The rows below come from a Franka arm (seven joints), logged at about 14 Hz.
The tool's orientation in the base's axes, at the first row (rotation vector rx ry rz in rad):
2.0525, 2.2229, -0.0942
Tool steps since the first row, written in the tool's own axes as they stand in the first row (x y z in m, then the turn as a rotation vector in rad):
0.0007, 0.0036, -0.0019, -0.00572, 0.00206, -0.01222
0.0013, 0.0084, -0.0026, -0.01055, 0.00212, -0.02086
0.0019, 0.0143, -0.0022, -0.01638, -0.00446, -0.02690
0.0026, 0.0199, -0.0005, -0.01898, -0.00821, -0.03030
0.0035, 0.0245, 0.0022, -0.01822, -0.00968, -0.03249
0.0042, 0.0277, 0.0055, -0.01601, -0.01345, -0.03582
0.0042, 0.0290, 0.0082, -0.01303, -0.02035, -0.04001
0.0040, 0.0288, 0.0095, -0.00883, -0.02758, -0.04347
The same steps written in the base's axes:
0.0035, 0.0012, 0.0019, 0.00198, -0.00399, 0.01290
0.0082, 0.0023, 0.0027, 0.00205, -0.00769, 0.02208
0.0140, 0.0033, 0.0024, -0.00431, -0.01325, 0.02859
0.0196, 0.0043, 0.0008, -0.00799, -0.01571, 0.03217
0.0242, 0.0052, -0.0018, -0.00960, -0.01481, 0.03420
0.0275, 0.0057, -0.0051, -0.01367, -0.01252, 0.03710
0.0289, 0.0055, -0.0077, -0.02094, -0.00962, 0.04066
0.0288, 0.0051, -0.0090, -0.02862, -0.00563, 0.04333

